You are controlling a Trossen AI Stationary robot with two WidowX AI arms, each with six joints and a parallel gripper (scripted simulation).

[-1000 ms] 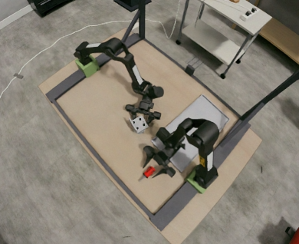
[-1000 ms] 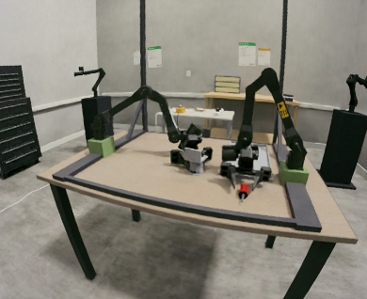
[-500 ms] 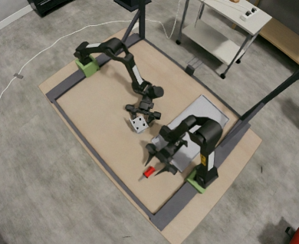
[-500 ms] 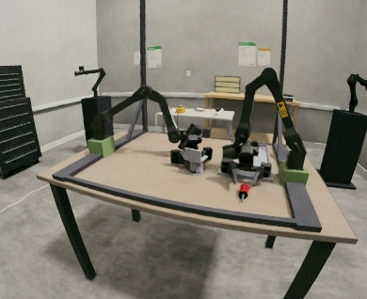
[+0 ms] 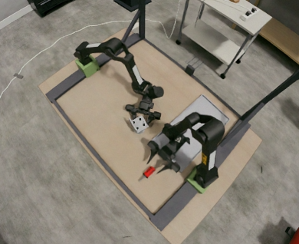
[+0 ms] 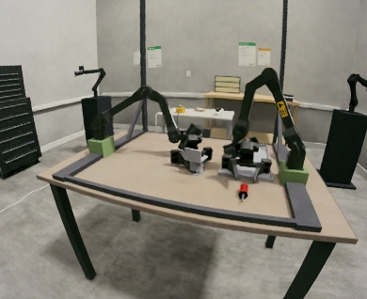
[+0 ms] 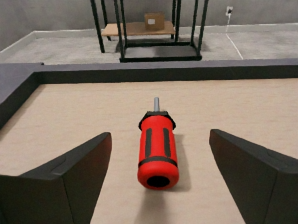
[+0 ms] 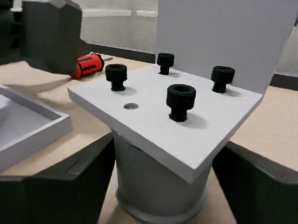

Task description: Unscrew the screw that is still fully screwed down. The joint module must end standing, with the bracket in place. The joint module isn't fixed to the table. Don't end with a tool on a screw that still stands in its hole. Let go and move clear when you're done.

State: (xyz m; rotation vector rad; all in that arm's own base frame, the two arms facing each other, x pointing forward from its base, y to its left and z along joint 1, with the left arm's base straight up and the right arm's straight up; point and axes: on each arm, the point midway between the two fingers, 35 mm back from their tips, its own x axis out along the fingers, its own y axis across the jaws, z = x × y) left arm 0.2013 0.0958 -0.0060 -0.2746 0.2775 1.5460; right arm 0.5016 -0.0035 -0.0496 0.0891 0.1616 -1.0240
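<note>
Right now my right hand is 20 mm to the right of the grey joint module, 20 mm short of it and 10 mm above it. The rest, counted from my right hand: black screw: 30 mm above; then red screwdriver: 220 mm to the left, 160 mm ahead, 20 mm below; then light grey bracket: 40 mm above, 20 mm ahead, 10 mm to the left.
</note>
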